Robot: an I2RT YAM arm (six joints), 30 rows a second.
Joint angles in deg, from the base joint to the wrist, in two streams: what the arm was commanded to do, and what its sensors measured. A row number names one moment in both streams.
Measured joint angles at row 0: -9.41, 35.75, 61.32, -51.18, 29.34, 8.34
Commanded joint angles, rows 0 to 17: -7.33, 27.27, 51.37, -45.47, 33.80, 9.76; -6.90, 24.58, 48.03, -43.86, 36.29, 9.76; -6.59, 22.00, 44.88, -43.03, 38.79, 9.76; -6.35, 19.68, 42.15, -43.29, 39.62, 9.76; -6.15, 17.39, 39.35, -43.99, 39.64, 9.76; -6.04, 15.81, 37.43, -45.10, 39.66, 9.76; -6.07, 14.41, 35.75, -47.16, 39.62, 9.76; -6.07, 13.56, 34.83, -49.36, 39.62, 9.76; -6.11, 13.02, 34.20, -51.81, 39.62, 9.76; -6.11, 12.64, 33.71, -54.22, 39.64, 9.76; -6.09, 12.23, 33.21, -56.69, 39.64, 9.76; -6.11, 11.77, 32.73, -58.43, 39.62, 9.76; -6.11, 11.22, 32.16, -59.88, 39.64, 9.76; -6.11, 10.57, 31.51, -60.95, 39.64, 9.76; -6.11, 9.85, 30.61, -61.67, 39.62, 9.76; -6.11, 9.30, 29.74, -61.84, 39.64, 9.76; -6.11, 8.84, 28.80, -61.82, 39.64, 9.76; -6.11, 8.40, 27.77, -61.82, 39.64, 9.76
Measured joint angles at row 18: -6.55, 9.78, 29.95, -61.67, 38.26, 9.23
